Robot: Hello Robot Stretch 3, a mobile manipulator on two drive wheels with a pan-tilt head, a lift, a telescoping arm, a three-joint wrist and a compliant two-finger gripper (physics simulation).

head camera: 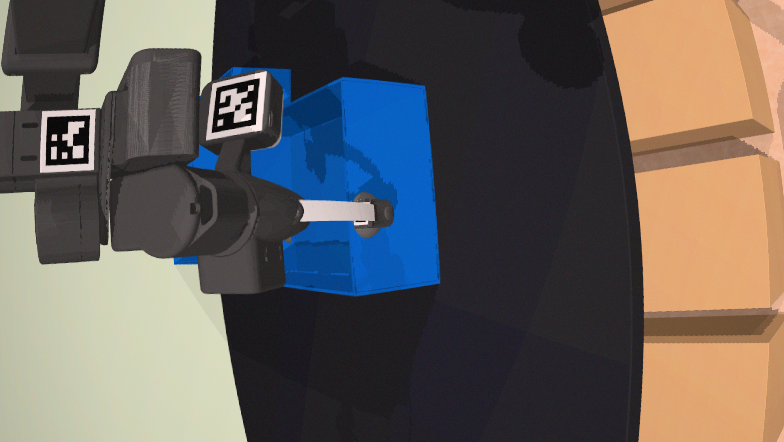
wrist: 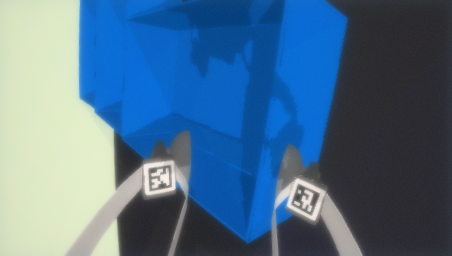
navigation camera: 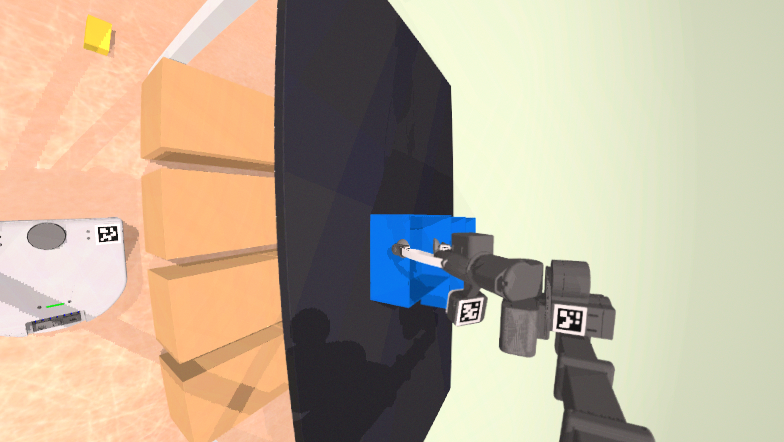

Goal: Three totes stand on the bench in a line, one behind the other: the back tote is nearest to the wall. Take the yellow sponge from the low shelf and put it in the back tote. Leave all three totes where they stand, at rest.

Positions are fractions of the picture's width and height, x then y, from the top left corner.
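My gripper (head camera: 0.42,0.49) (wrist: 0.52,0.61) (navigation camera: 0.53,0.56) is visible in the head camera, wrist and navigation camera views. The same views show a black bench (head camera: 0.69,0.73) (wrist: 0.84,0.62) (navigation camera: 0.46,0.26).
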